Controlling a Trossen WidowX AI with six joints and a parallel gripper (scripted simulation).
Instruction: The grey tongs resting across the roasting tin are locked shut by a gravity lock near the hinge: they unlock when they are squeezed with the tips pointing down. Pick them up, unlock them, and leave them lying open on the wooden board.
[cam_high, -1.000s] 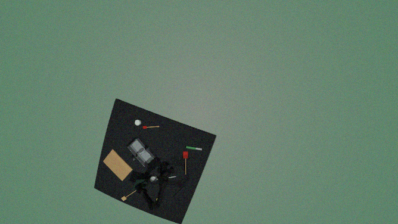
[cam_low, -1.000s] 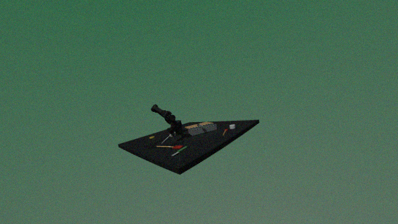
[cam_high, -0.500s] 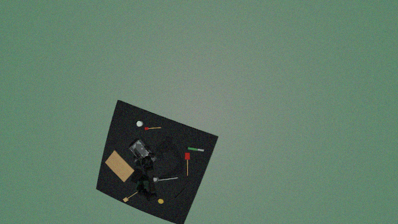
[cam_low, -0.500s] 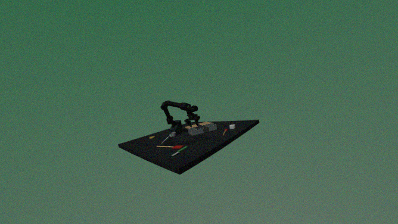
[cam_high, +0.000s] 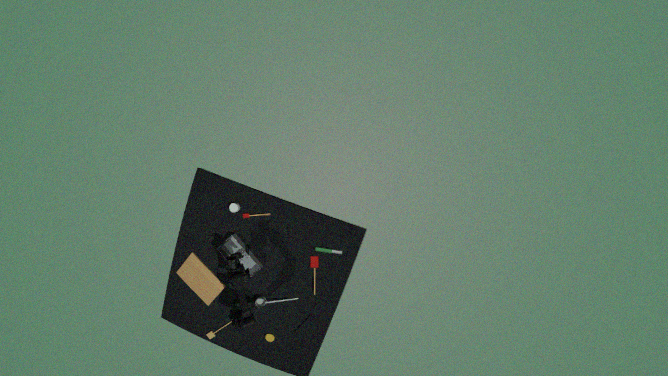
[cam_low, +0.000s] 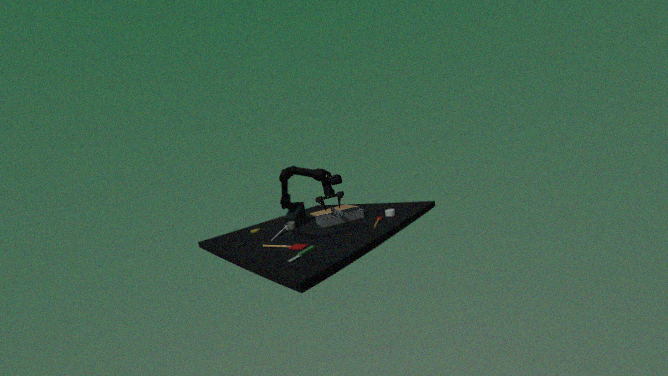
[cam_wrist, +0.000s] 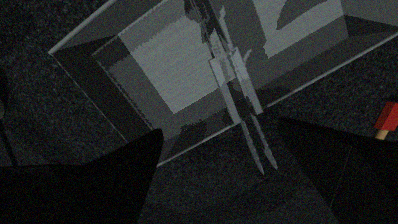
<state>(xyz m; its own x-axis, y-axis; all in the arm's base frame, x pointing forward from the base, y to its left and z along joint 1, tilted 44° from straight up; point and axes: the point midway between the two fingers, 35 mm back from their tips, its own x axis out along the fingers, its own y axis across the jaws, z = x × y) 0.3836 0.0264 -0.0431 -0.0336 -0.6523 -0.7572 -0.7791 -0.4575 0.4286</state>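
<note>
Right now my gripper tip is 2 cm past the grey roasting tin, 7 cm to the right of it and 7 cm above it. Round my gripper tip: wooden board 34 cm behind, 32 cm to the left, 9 cm below; then red-tipped stick 29 cm ahead, 9 cm to the left, 9 cm below; then red spatula 9 cm ahead, 45 cm to the right, 9 cm below.
</note>
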